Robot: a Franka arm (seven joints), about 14 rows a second.
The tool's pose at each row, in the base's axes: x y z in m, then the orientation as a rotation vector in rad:
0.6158 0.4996 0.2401 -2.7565 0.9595 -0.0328
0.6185 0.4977 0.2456 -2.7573 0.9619 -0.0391
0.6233 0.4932 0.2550 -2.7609 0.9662 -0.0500
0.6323 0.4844 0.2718 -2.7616 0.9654 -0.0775
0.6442 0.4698 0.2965 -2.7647 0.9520 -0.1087
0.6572 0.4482 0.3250 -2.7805 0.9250 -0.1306
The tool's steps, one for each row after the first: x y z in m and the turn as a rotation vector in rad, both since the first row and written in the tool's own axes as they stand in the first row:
0.0030 -0.0014 -0.0055 -0.0001 0.0047 0.0009
0.0091 -0.0029 -0.0151 -0.0023 0.0135 0.0019
0.0207 -0.0053 -0.0324 0.0029 0.0312 -0.0008
0.0378 -0.0068 -0.0583 0.0101 0.0500 -0.0124
0.0598 -0.0045 -0.0893 0.0076 0.0638 -0.0348

